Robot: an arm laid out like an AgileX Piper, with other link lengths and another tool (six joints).
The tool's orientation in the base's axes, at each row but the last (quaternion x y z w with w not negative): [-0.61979 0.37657 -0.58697 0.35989]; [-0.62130 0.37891 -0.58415 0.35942]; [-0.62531 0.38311 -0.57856 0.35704]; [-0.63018 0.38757 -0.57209 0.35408]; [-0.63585 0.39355 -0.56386 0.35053]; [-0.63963 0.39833 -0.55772 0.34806]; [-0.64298 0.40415 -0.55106 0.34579]
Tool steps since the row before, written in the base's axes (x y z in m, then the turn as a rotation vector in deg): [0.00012 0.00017 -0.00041 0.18 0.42 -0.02]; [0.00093 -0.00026 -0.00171 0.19 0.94 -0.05]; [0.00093 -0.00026 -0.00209 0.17 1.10 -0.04]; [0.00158 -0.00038 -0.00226 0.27 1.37 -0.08]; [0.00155 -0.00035 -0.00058 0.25 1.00 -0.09]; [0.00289 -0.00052 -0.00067 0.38 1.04 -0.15]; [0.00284 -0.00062 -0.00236 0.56 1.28 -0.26]
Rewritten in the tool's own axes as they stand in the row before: [-0.00034 0.00028 0.00014 -0.38 -0.18 0.18]; [-0.00052 0.00159 0.00103 -0.85 -0.39 0.20]; [-0.00067 0.00192 0.00108 -0.99 -0.47 0.18]; [-0.00060 0.00205 0.00179 -1.25 -0.57 0.28]; [0.00014 0.00051 0.00161 -0.92 -0.39 0.26]; [0.00035 0.00047 0.00295 -0.98 -0.37 0.40]; [-0.00027 0.00198 0.00317 -1.23 -0.40 0.59]
